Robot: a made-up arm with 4 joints. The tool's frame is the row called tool.
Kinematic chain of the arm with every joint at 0, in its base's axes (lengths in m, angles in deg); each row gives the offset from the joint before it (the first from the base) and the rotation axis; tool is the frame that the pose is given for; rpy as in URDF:
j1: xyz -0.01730 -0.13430 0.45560 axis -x
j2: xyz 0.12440 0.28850 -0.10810 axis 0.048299 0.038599 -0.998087
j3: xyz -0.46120 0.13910 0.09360 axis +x
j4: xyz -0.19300 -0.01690 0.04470 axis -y
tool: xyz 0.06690 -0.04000 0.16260 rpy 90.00 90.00 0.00
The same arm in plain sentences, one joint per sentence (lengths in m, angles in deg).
The arm has four revolute joints in a row. What follows holds with every joint at zero, and every direction is one of the base frame's. Joint 1 is mounted 0.0173 m along -x and 0.1343 m along -y and 0.4556 m along +z from the base frame's origin and rotates about -x. Joint 2 is mounted 0.1244 m along +x and 0.2885 m along +y and 0.1081 m along -z from joint 1 and rotates about the direction (0.048299, 0.038599, -0.998087). Joint 3 is mounted 0.4612 m along -x and 0.1391 m along +y and 0.0936 m along +z from joint 2 and rotates about +x. Joint 4 is mounted 0.193 m along -x and 0.0169 m along -y and 0.0447 m along +z from joint 3 and rotates about -y. The tool frame, which is the frame that the pose is given for, is mounted 0.0669 m along +x and 0.04 m along -y and 0.1626 m along +z from joint 4; its axes are the base frame's turned by roll 90, pitch 90 and yaw 0 deg (as in URDF: about the fixed x, then y, then z).
